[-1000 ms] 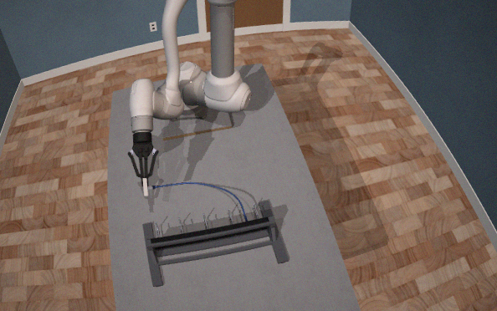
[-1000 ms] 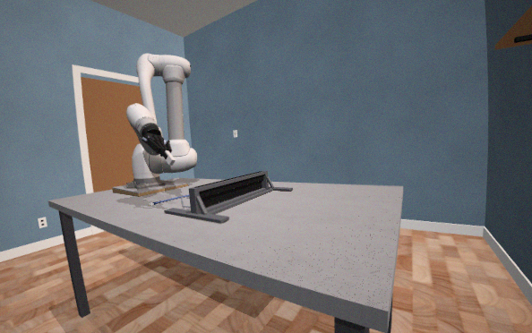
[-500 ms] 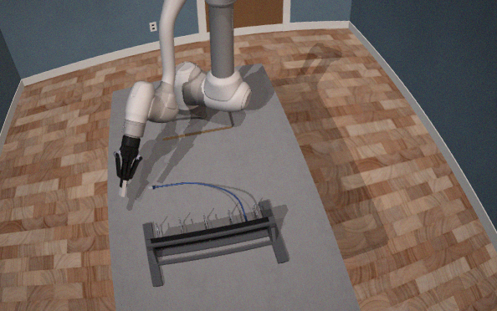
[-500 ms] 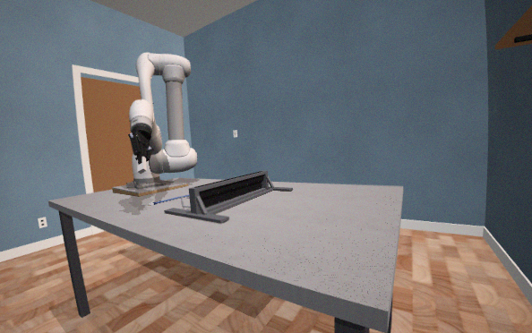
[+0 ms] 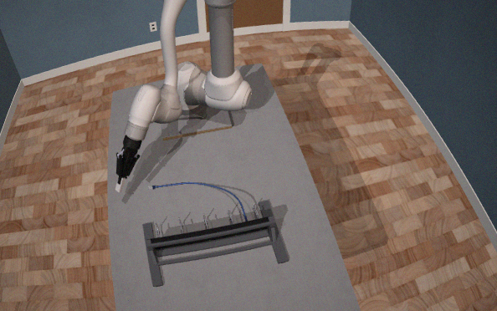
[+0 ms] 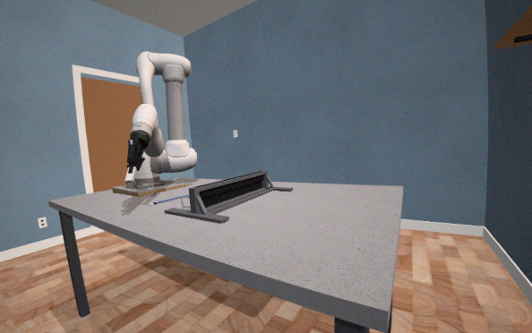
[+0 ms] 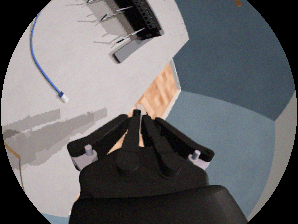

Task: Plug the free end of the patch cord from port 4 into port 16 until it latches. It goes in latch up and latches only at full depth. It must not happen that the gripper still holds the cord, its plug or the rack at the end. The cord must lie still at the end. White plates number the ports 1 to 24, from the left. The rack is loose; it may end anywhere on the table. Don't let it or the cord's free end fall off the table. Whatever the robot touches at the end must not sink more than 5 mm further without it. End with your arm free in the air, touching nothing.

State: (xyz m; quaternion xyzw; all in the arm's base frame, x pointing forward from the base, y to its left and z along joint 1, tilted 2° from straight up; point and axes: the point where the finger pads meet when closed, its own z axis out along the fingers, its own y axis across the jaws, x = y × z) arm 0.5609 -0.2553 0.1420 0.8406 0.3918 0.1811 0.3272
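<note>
Now: hand 15 cm above the plug, 9 cm to the right of it and 9 cm past it.
</note>
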